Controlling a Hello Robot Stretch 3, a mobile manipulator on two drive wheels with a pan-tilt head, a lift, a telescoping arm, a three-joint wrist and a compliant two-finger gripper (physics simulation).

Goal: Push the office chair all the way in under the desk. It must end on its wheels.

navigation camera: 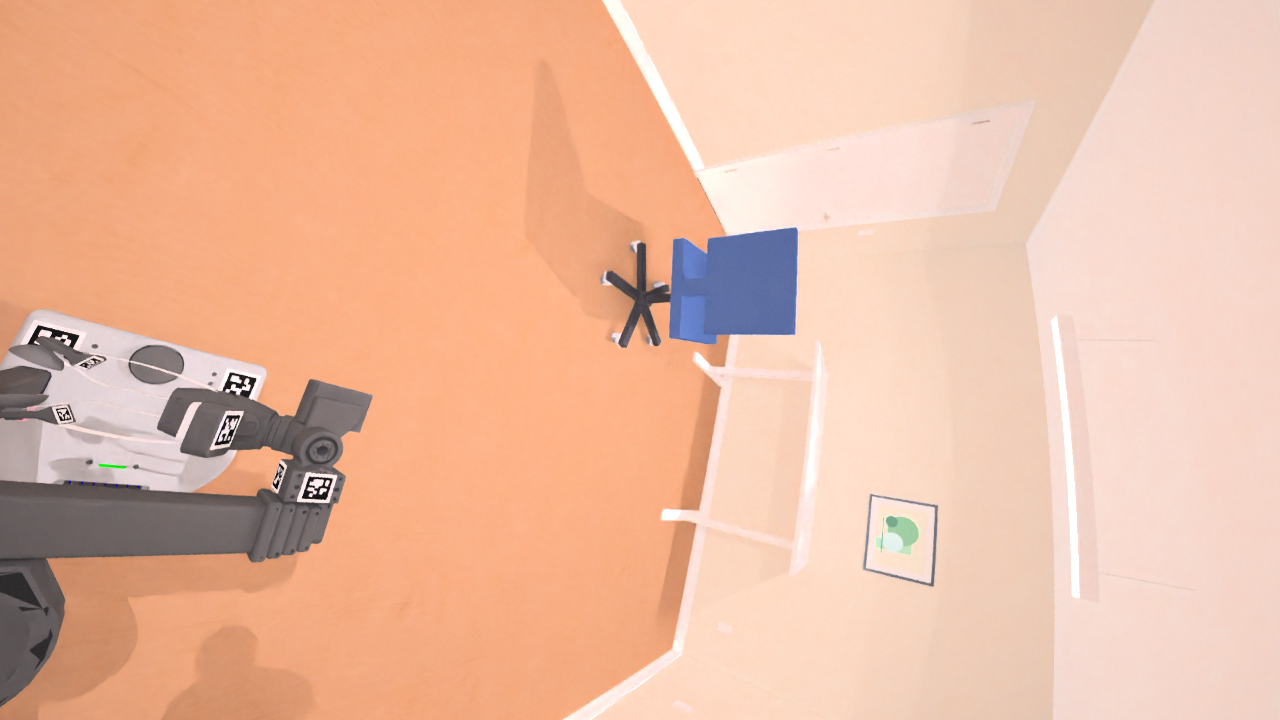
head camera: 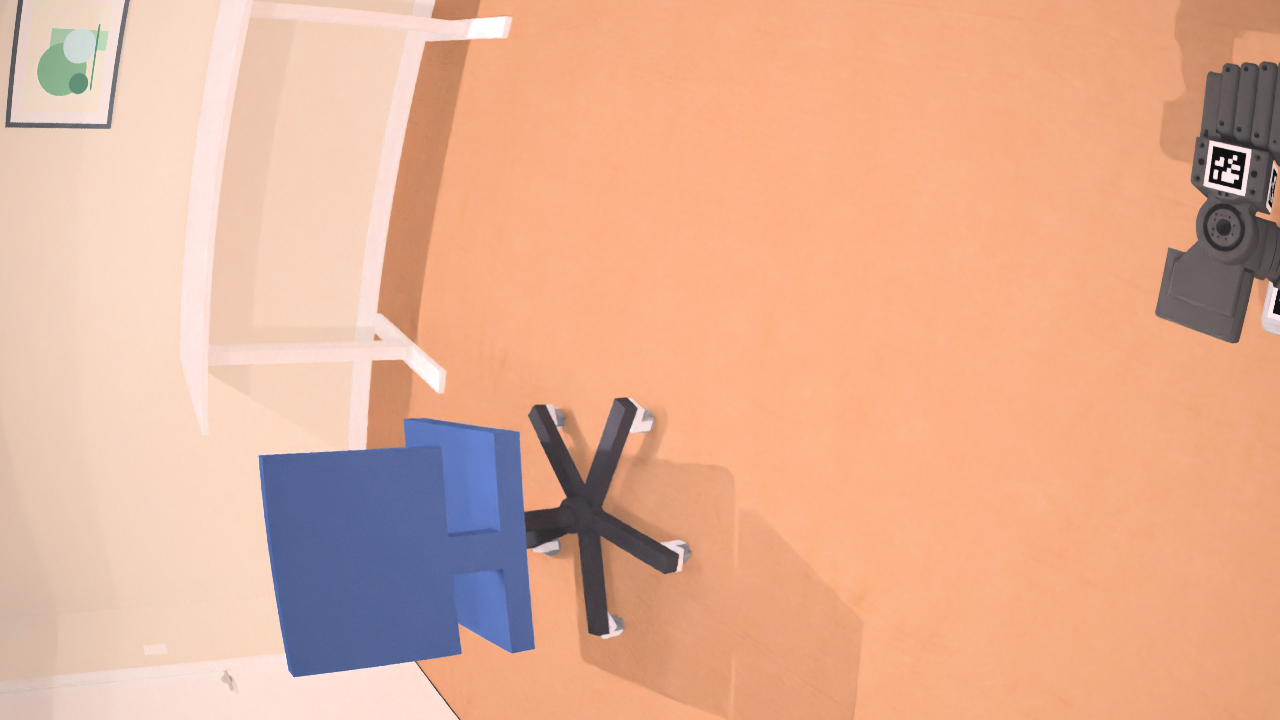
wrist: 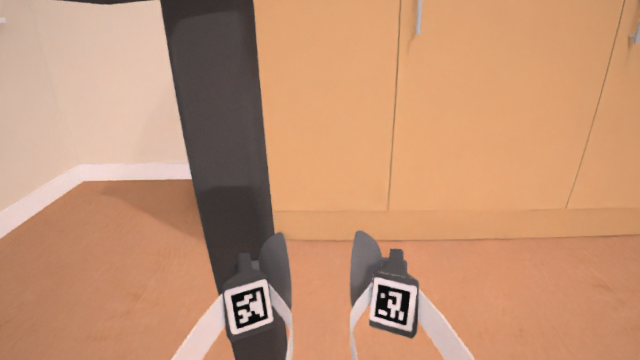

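Pixels of known places: gripper, fingertip midpoint: point(navigation camera: 0, 371) point(wrist: 320, 257); robot's base at its link origin: point(navigation camera: 157, 362).
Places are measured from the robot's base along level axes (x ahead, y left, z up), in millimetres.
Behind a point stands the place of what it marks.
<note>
The blue office chair point(head camera: 366, 555) @[x 820, y -1366, z 777 mm] point(navigation camera: 751, 282) @[x 841, y -1361, z 799 mm] stands upright on its black five-armed wheeled base. Both camera pictures are turned sideways. The backrest faces me, and the seat is partly hidden behind it. The white desk point(head camera: 198, 268) @[x 532, y -2745, z 950 mm] point(navigation camera: 812, 447) @[x 318, y -2690, z 950 mm] stands against the wall, to the right of the chair as seen with the room upright. The chair is outside the desk's left leg, with its base farther out from the wall than the desk's feet. My gripper point(navigation camera: 26, 382) point(wrist: 320, 257) @[x -19, y 109, z 563 mm] is open and empty, folded in over my base, far from the chair.
A white door point(navigation camera: 868, 170) @[x 2275, y -2355, z 1245 mm] is left of the chair. A framed picture point(head camera: 76, 62) @[x -162, y -3288, z 1510 mm] point(navigation camera: 900, 540) @[x -201, y -3286, z 1555 mm] hangs on the wall. My arm point(navigation camera: 134, 519) @[x -97, y -18, z 761 mm] lies beside my base point(navigation camera: 187, 474) @[x -193, y -105, z 160 mm]. In the wrist view, a dark upright post point(wrist: 225, 125) stands before wooden cabinets point(wrist: 475, 125) @[x 439, y 819, z 432 mm].
</note>
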